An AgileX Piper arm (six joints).
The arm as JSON. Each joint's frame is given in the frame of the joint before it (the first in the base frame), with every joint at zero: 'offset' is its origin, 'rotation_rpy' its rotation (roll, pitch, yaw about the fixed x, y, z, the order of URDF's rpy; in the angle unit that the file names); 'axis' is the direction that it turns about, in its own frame. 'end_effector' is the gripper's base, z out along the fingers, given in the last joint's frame.
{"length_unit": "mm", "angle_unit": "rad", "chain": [
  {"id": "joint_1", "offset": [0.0, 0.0, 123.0], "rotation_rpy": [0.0, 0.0, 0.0], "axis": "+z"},
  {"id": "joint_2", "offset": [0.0, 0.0, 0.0], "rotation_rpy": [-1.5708, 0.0, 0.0], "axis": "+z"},
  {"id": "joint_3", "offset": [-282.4, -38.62, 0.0], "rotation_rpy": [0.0, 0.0, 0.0], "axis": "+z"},
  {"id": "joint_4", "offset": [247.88, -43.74, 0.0], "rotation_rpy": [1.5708, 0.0, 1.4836], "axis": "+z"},
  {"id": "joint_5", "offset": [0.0, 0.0, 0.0], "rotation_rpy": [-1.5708, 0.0, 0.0], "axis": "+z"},
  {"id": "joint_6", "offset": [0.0, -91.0, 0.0], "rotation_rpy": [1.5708, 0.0, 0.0], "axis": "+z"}
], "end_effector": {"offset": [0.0, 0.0, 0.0], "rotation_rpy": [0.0, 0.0, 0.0]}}
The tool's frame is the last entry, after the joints.
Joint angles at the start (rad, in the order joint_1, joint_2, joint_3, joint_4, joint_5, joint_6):
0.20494, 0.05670, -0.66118, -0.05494, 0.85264, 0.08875
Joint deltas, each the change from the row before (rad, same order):
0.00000, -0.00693, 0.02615, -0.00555, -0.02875, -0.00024
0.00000, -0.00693, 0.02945, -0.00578, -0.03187, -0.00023
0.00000, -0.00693, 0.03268, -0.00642, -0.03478, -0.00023
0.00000, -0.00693, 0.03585, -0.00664, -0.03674, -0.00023
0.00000, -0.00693, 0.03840, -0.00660, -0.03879, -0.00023
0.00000, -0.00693, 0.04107, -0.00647, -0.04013, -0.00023
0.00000, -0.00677, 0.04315, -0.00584, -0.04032, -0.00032
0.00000, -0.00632, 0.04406, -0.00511, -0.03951, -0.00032
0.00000, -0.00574, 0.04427, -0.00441, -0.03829, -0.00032
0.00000, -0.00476, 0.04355, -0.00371, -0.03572, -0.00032
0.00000, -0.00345, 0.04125, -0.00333, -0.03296, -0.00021
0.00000, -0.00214, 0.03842, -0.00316, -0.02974, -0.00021
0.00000, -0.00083, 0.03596, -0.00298, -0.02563, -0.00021
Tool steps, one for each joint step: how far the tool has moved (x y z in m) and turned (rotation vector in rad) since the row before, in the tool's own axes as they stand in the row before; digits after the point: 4 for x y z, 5 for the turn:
0.0040, -0.0003, 0.0038, 0.00253, -0.00982, -0.00478
0.0046, -0.0003, 0.0044, 0.00235, -0.00964, -0.00525
0.0053, -0.0002, 0.0049, 0.00240, -0.00934, -0.00607
0.0062, -0.0002, 0.0053, 0.00214, -0.00812, -0.00662
0.0069, -0.0001, 0.0055, 0.00161, -0.00760, -0.00695
0.0077, 0.0000, 0.0058, 0.00104, -0.00624, -0.00720
0.0085, 0.0002, 0.0059, 0.00022, -0.00414, -0.00708
0.0091, 0.0003, 0.0058, -0.00054, -0.00192, -0.00668
0.0095, 0.0004, 0.0056, -0.00119, 0.00013, -0.00619
0.0097, 0.0005, 0.0054, -0.00166, 0.00299, -0.00562
0.0095, 0.0005, 0.0050, -0.00189, 0.00478, -0.00511
0.0091, 0.0005, 0.0045, -0.00192, 0.00648, -0.00486
0.0089, 0.0005, 0.0042, -0.00184, 0.00944, -0.00462

